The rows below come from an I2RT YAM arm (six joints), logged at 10 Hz.
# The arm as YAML. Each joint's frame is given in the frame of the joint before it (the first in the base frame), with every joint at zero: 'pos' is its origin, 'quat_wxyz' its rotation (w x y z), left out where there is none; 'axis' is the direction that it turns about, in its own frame. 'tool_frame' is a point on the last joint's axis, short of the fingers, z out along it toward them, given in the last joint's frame.
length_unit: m
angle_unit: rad
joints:
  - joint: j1
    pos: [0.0, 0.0, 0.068]
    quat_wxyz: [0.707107, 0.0, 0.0, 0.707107]
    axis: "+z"
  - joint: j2
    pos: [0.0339, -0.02, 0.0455]
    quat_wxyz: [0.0, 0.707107, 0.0, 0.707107]
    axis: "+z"
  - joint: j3
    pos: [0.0, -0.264, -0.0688]
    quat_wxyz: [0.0, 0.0, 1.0, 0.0]
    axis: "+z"
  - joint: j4
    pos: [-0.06, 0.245, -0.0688]
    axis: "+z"
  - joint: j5
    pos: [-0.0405, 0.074, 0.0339]
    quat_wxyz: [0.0, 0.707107, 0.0, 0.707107]
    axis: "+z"
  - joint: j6
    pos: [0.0, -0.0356, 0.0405]
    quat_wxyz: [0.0, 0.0, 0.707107, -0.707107]
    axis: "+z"
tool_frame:
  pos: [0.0, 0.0, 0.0]
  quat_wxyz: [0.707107, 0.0, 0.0, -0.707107]
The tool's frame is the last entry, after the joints.
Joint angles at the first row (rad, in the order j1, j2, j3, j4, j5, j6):
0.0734 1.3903 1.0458 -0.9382 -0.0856 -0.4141
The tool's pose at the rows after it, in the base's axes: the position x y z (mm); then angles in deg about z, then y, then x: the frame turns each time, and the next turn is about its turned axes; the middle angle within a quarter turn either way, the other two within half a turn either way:
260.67 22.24 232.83 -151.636 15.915 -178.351
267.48 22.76 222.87 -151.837 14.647 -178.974
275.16 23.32 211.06 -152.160 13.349 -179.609
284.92 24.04 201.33 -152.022 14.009 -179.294
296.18 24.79 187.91 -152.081 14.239 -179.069
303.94 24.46 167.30 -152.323 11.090 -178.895
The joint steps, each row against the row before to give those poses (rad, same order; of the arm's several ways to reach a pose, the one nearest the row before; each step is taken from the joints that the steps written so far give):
0.0000 0.0408 0.0000 0.0187 -0.0004 0.0080
0.0000 0.0427 0.0000 0.0183 -0.0004 0.0008
0.0000 0.0493 0.0000 0.0244 0.0000 0.0030
0.0000 0.0423 0.0000 0.0549 0.0000 -0.0011
0.0000 0.0564 0.0015 0.0603 0.0023 0.0015
0.0000 0.0756 0.0004 0.0259 0.0252 -0.0004

